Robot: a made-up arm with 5 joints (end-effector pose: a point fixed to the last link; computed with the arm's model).
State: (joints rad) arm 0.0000 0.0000 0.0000 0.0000 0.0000
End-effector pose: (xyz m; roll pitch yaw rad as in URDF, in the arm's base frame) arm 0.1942 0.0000 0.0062 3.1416 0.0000 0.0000
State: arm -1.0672 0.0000 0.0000 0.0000 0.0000
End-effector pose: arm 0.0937 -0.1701 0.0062 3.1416 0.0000 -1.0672
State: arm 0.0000 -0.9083 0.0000 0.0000 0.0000
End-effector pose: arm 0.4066 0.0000 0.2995 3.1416 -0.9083 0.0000
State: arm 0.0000 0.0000 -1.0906 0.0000 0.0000
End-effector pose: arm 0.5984 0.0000 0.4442 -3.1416 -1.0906 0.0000
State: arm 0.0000 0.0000 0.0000 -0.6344 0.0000
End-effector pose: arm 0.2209 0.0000 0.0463 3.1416 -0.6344 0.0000
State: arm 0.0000 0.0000 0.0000 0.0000 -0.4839
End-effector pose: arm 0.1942 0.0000 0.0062 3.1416 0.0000 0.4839
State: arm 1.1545 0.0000 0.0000 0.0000 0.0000
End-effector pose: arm 0.0785 0.1776 0.0062 3.1416 0.0000 1.1545
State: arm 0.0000 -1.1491 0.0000 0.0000 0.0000
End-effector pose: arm 0.4118 0.0000 0.3986 -3.1416 -1.1491 0.0000
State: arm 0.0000 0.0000 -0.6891 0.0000 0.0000
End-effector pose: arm 0.5090 0.0000 0.2332 3.1416 -0.6891 0.0000
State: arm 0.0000 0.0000 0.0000 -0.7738 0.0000
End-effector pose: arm 0.2231 0.0000 0.0569 3.1416 -0.7738 0.0000
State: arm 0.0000 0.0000 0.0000 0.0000 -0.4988
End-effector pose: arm 0.1942 0.0000 0.0062 3.1416 0.0000 0.4988
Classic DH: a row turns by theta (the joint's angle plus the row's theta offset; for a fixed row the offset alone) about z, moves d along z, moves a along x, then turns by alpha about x. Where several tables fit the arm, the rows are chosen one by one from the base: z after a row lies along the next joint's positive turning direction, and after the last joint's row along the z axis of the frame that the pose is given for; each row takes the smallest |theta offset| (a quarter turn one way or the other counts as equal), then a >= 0, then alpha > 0; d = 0 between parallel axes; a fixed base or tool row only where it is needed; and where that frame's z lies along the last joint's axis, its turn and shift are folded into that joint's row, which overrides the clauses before.
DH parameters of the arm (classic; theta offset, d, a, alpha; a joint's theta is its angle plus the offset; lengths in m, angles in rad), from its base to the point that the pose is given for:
joint 1: 0 0.3705 0 -1.5708
joint 2: -1.3851 0 0.1912 0
joint 3: -0.4082 0 -0.5038 0
joint 4: -1.3483 0 -0.0477 1.5708
joint 5: 3.1416 0.0608 0 0

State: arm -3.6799 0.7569 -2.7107 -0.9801 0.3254
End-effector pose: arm -0.4592 0.2742 0.8389 -0.0673 -0.1966 -0.2063
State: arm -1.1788 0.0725 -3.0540 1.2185 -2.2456
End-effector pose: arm 0.0260 -0.0628 1.1166 1.3265 0.6602 0.2403
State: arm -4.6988 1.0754 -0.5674 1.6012 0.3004
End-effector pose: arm 0.0005 -0.0364 -0.0644 0.4600 0.9616 -1.0137
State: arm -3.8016 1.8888 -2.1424 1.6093 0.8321
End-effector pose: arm -0.2758 0.2141 -0.2291 1.8581 0.7179 1.1028
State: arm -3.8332 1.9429 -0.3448 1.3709 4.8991
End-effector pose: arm 0.3000 -0.2484 0.2233 -0.1697 0.0319 -2.0784
